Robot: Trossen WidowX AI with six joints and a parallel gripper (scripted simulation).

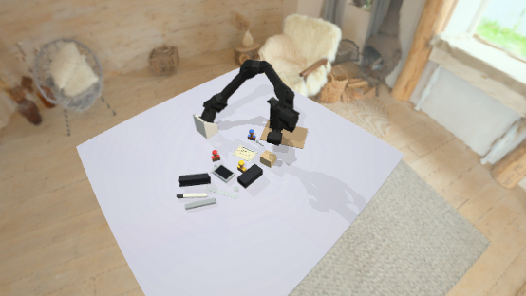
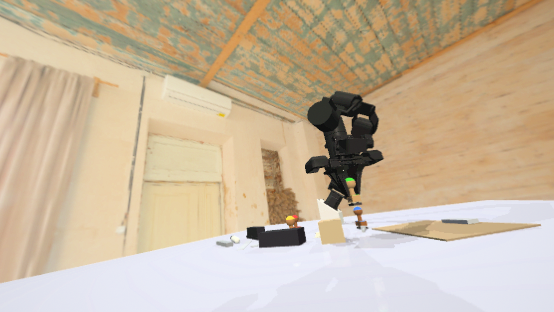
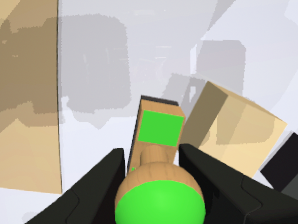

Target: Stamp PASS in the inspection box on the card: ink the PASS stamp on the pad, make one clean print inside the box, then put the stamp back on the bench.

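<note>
The small cardboard box lies 1 cm ahead of my gripper tip, 7 cm to the right of it and 7 cm below it. Also, from my gripper tip: card 12 cm behind, 9 cm to the right, 9 cm below; blue-knobbed stamp 16 cm behind, 1 cm to the left, 7 cm below; green-knobbed pass stamp right at my gripper tip.
</note>
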